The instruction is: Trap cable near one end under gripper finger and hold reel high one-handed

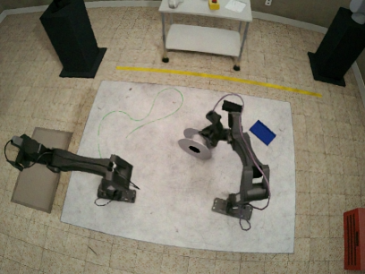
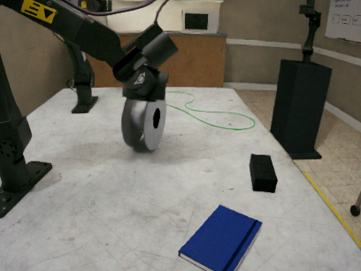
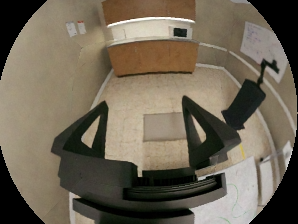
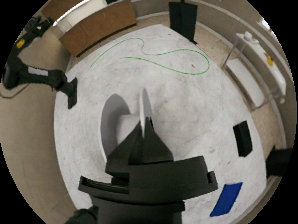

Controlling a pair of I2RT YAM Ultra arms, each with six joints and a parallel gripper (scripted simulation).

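The grey reel is 30 mm behind my right hand, 10 mm to the left of it and 70 mm below it. From my right hand the other things lie so: black block (250 mm ahead, 160 mm to the right, 140 mm below); then blue notebook (120 mm ahead, 350 mm to the right, 150 mm below).
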